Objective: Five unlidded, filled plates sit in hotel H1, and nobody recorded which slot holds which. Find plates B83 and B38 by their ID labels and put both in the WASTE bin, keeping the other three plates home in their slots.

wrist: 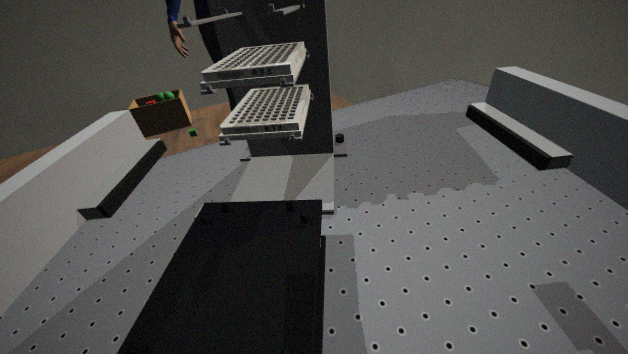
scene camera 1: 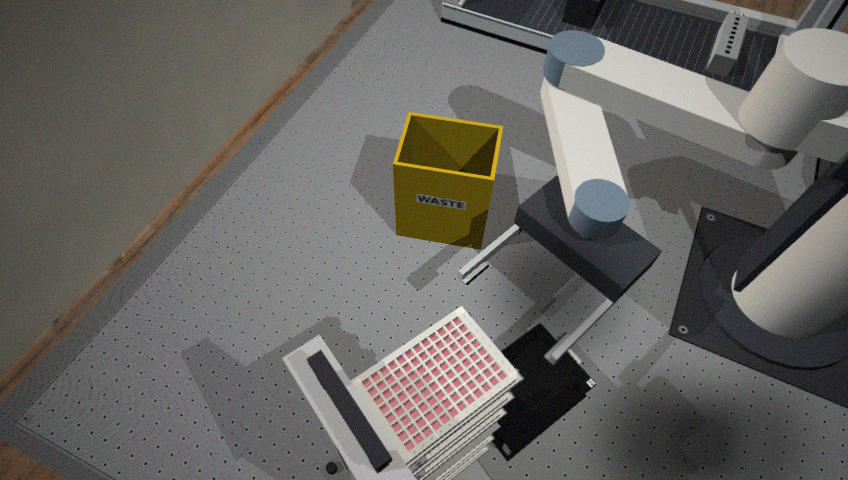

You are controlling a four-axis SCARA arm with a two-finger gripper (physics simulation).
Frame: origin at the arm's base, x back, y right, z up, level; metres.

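Seen in the pictures: gripper, between the fingertips: (wrist: pixel 312 109) (scene camera 1: pixel 504 316); arm's base, origin of its link: (scene camera 1: pixel 771 302).
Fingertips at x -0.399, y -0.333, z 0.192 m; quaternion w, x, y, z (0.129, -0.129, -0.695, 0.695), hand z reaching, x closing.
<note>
Offsets run from my fingertips to a thing's top centre. "spot": to the spot under its first point.
Hotel H1 (scene camera 1: pixel 349 410) (wrist: pixel 322 65) stands at the bottom of the scene view. Its top plate {dz +0.209, dx -0.021, dy -0.188 m} (scene camera 1: pixel 443 380) has pink wells, with the edges of more plates below. In the wrist view, an upper plate {dz -0.004, dx -0.021, dy -0.188 m} (wrist: pixel 260 62) has a blurred label that looks like R33 or B33. A lower plate {dz -0.057, dx -0.021, dy -0.188 m} (wrist: pixel 270 110) has a label I cannot read. Empty slot brackets {spot: dz +0.033, dx +0.014, dy -0.186 m} (wrist: pixel 215 19) show above them. The yellow WASTE bin {dz +0.020, dx -0.189, dy +0.234 m} (scene camera 1: pixel 443 223) stands upright; no plate shows inside. My gripper (scene camera 1: pixel 509 315) (wrist: pixel 312 109) is open and empty, in front of the hotel, apart from the plates.
A black flat stand (scene camera 1: pixel 535 386) (wrist: pixel 240 275) lies between hotel and arm base. The arm base (scene camera 1: pixel 785 297) stands at the right. A dark ribbed tray with a pale rim (scene camera 1: pixel 499 25) lies at the back. A brown box (wrist: pixel 165 120) and a person's hand (wrist: pixel 178 40) show beyond the table.
</note>
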